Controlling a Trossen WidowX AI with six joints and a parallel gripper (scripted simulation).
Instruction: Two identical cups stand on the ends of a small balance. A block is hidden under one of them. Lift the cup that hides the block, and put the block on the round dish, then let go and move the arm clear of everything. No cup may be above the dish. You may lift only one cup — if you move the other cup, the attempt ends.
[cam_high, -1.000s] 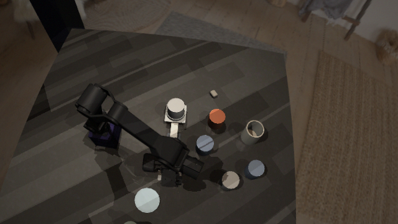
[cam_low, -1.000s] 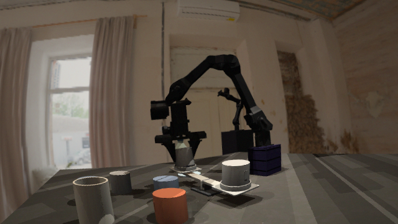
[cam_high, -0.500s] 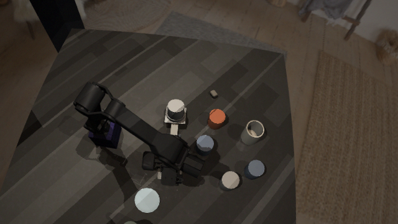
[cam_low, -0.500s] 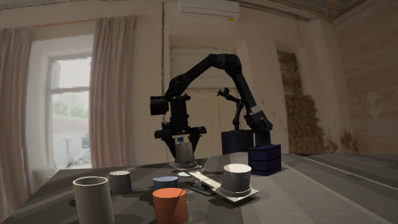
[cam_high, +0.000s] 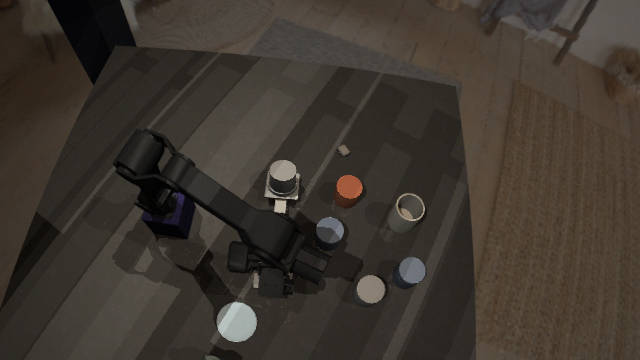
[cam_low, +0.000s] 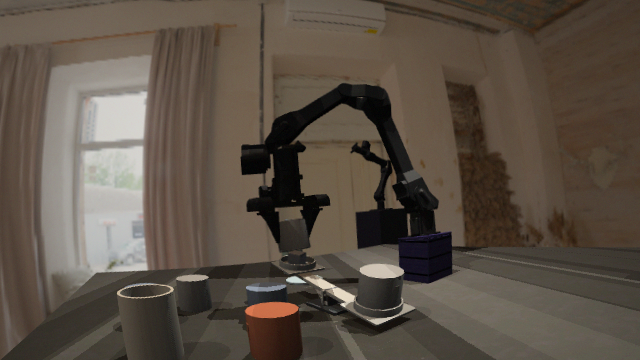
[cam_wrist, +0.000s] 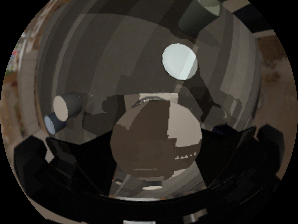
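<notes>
My gripper tip is now 40 mm above the grey block and 10 mm to the right of it. Also, from my gripper tip: round pale dish: 120 mm to the right, 120 mm below, 80 mm behind; then pale green cylinder: 240 mm to the right, 110 mm behind, 10 mm below; then small balance: 130 mm to the left, 100 mm below, 10 mm behind.
</notes>
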